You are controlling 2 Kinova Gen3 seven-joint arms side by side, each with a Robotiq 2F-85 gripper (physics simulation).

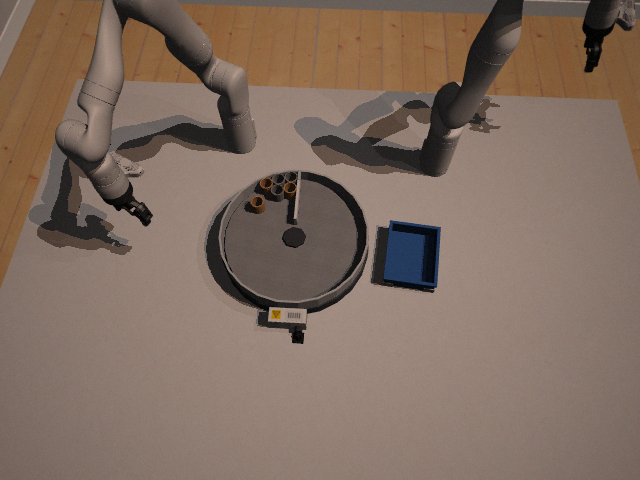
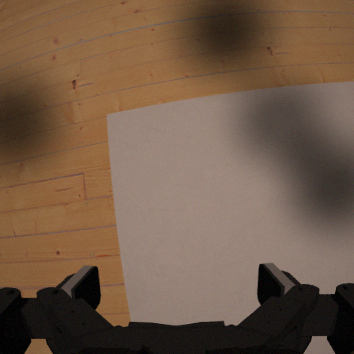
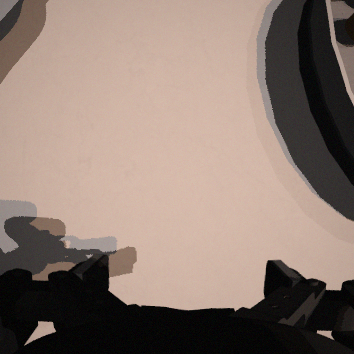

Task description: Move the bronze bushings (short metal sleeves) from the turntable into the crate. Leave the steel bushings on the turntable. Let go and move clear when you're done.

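Frame: origin at the left arm's base, x ahead, y left, z up, level; metres.
Seen in the pictures: left gripper, fingertip midpoint: (image 1: 587, 59) (image 2: 178, 283); right gripper, fingertip midpoint: (image 1: 134, 215) (image 3: 186, 276); left arm's base, link origin: (image 1: 434, 164); right arm's base, link origin: (image 1: 241, 142).
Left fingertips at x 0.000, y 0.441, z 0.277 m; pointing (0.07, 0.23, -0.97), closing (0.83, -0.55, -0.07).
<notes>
Pixels of each thing's top centre, then the offset from my left fingertips to it. "spot": a spot on its surface instead. Level surfaces: height alone.
- blue crate, top centre: (image 1: 412, 252) dx +0.268, dy -0.667, dz -0.227 m
- light bar, surface spot: (image 1: 297, 198) spot: dx -0.004, dy -0.910, dz -0.187 m
- white box with a yellow warning label, surface spot: (image 1: 287, 315) spot: dx +0.305, dy -1.063, dz -0.219 m
- small black part, surface spot: (image 1: 297, 335) spot: dx +0.357, dy -1.057, dz -0.252 m
- table, surface height: dz -0.277 m
The turntable (image 1: 315, 268) (image 3: 330, 100) carries the bushings at its upper left, left of the light bar. Bronze bushings (image 1: 266, 185) (image 1: 290, 190) (image 1: 257, 204) stand upright; the third stands slightly apart at lower left. Steel bushings (image 1: 279, 179) (image 1: 291, 177) (image 1: 277, 193) are clustered with the other two bronze ones. The blue crate (image 1: 405, 258) is empty, right of the turntable. My right gripper (image 1: 146, 219) (image 3: 186, 276) is open and empty, above the table left of the turntable. My left gripper (image 1: 589, 68) (image 2: 178, 283) is open and empty, far off at the upper right.
The light bar (image 1: 297, 198) runs from the turntable's back rim towards its dark hub (image 1: 294, 237). A white box with a yellow warning label (image 1: 287, 315) sits at the turntable's front rim, with a small black part (image 1: 297, 335) in front of it. Arm shadows fall on the table (image 1: 320, 403).
</notes>
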